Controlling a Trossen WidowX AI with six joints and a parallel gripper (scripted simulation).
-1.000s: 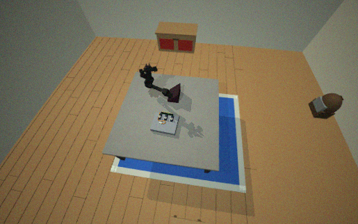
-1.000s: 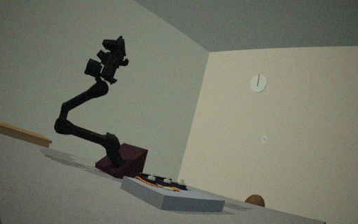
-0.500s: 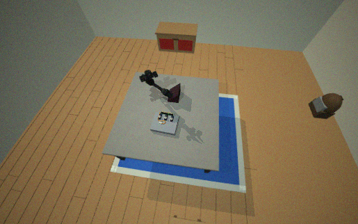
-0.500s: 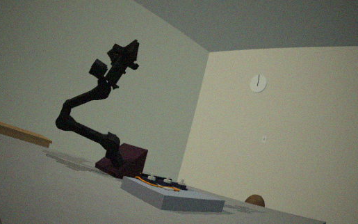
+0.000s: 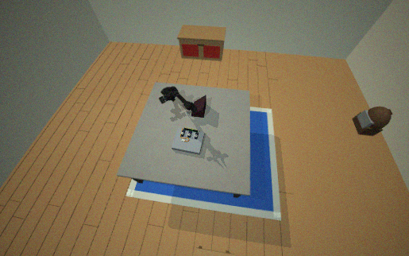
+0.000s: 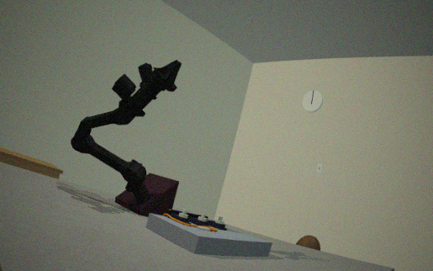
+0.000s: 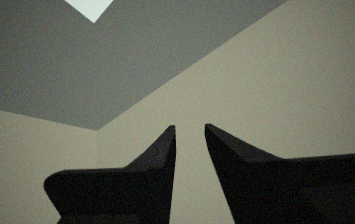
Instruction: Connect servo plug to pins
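The grey printed holder lies 21 cm ahead of my gripper tip, 16 cm to the left of it and 50 cm below it. Round my gripper tip: green band: 5 cm ahead, 18 cm to the left, 45 cm below.
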